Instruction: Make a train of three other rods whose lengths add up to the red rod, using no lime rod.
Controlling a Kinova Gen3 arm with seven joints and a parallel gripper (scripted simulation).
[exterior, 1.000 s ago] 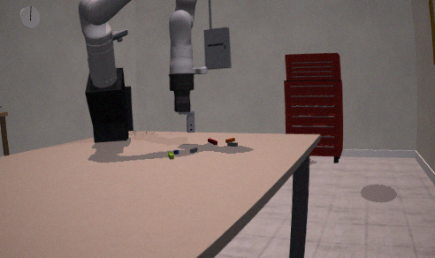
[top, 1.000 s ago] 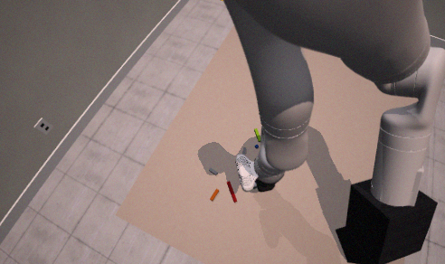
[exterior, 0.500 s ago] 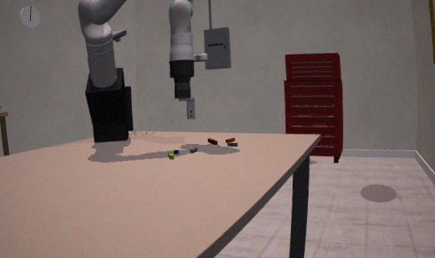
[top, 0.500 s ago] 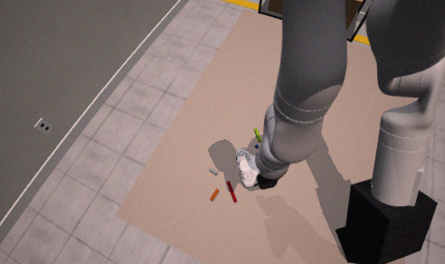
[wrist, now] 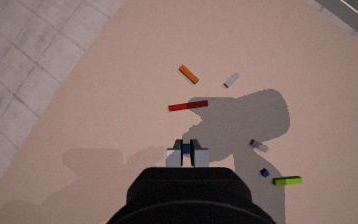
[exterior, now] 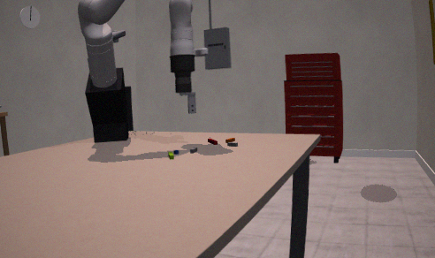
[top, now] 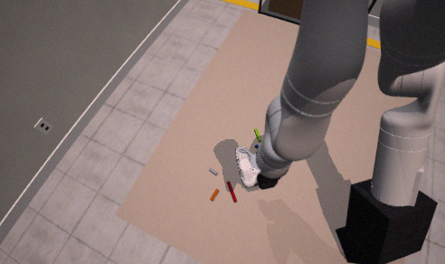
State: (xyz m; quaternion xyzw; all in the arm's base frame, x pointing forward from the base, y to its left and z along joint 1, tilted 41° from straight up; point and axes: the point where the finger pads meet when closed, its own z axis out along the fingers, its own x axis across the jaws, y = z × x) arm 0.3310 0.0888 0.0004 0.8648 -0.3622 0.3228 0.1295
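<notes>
Right now my hand is 5 cm short of the lime rod, 20 cm to the left of it and 11 cm above it. From my hand the other things lie so: red rod: 5 cm ahead, 3 cm to the left, 11 cm below; orange rod: 10 cm ahead, 6 cm to the left, 11 cm below.
</notes>
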